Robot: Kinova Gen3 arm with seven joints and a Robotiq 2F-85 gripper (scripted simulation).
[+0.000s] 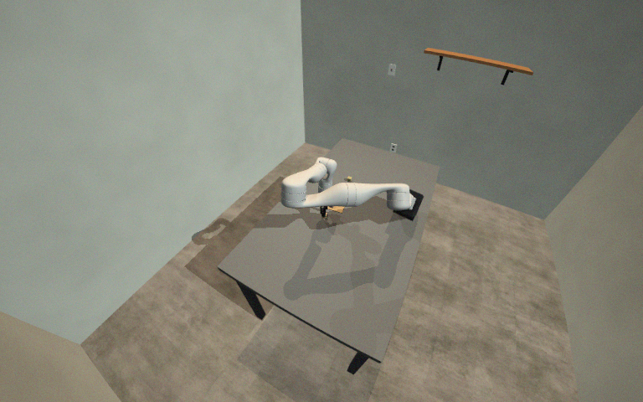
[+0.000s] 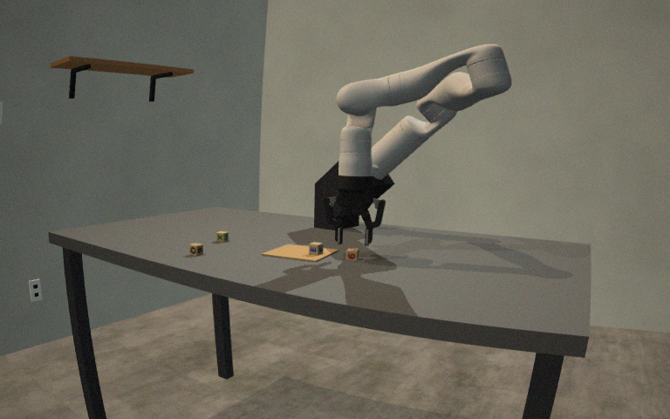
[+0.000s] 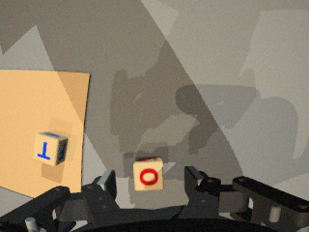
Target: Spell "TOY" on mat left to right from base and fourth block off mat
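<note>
Now: the block 4 cm below my hand. Also, from my hand: tan mat: 2 cm ahead, 14 cm to the right, 5 cm below.
</note>
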